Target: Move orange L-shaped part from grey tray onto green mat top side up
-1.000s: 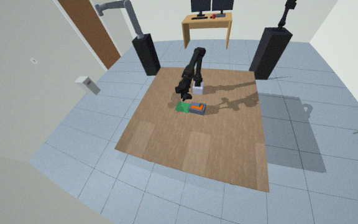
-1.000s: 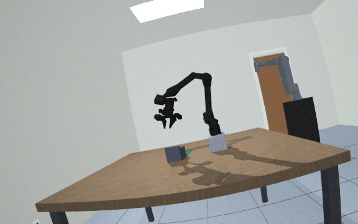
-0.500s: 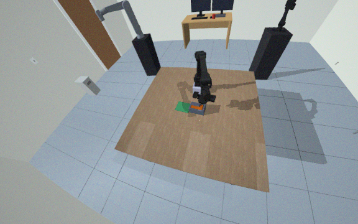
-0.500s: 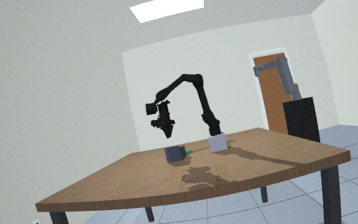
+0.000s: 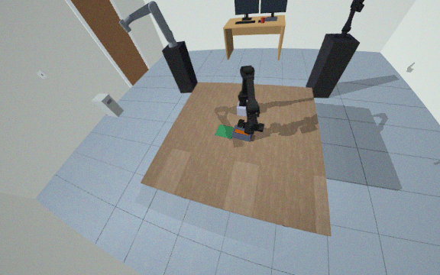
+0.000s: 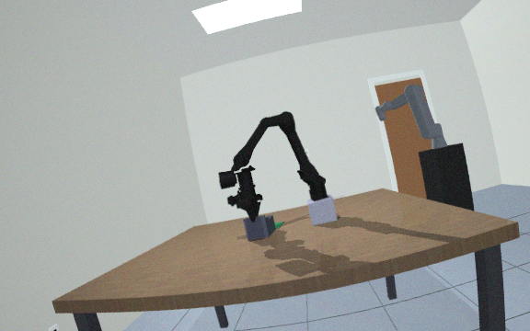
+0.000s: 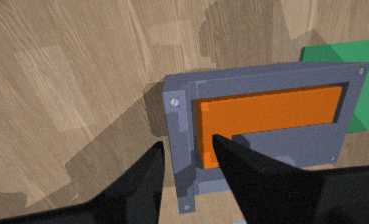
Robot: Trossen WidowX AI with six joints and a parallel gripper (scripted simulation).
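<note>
Now: gripper tip 1 cm past the orange L-shaped part, 5 cm to the left of it and 2 cm above it. Round my gripper tip: mat (5 cm behind, 21 cm to the right, 9 cm below).
</note>
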